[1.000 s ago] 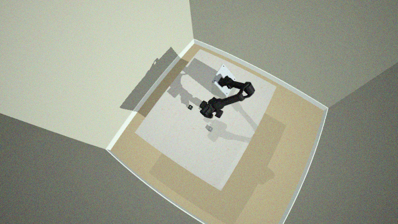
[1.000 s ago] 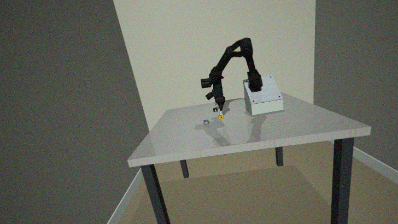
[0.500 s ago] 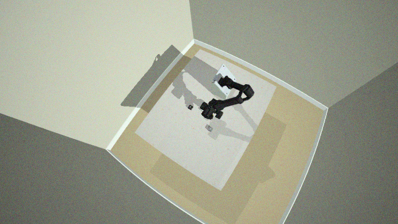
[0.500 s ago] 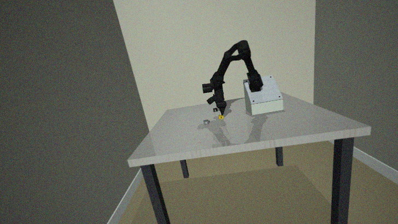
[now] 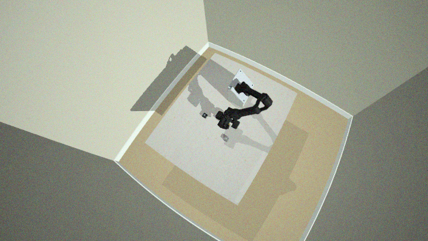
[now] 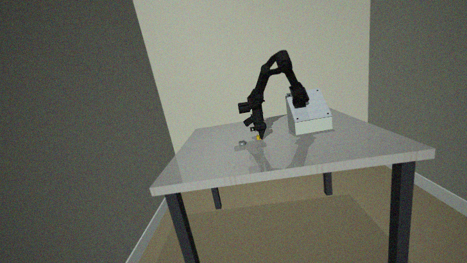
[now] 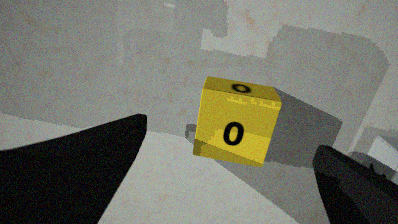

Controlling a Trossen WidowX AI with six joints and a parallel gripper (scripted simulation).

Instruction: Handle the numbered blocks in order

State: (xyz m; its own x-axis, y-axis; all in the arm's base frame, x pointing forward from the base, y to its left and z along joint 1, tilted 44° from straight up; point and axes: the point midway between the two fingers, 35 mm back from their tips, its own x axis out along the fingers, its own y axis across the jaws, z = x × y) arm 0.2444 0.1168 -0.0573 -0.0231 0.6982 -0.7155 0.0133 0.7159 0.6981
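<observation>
Right now my gripper tip is 10 mm short of the yellow block. From my gripper tip the other things lie so: white block (10 mm behind, 90 mm to the right); then black block (30 mm ahead, 200 mm to the right); then grey block (110 mm ahead, 60 mm to the left).
</observation>
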